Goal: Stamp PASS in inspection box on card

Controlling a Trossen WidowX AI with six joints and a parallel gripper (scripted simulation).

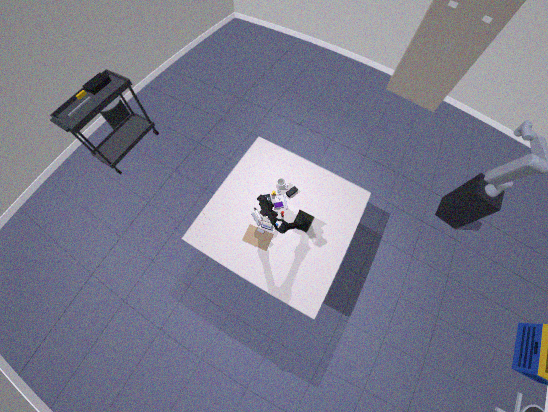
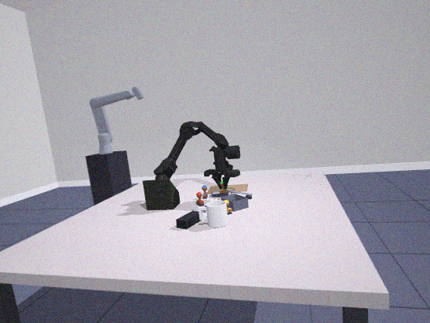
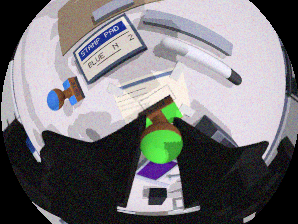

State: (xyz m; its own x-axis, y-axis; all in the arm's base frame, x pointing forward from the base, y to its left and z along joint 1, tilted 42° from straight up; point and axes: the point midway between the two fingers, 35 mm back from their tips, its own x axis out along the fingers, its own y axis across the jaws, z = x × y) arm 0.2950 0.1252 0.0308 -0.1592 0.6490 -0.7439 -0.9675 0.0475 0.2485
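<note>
Now: the cream card 10 mm behind my gripper tip and 60 mm below it. From my gripper tip the other things lie so: red-knobbed stamp (100 mm behind, 80 mm to the right, 40 mm below); grey bar (60 mm ahead, 100 mm to the left, 50 mm below); marker (90 mm ahead, 40 mm to the left, 50 mm below).
</note>
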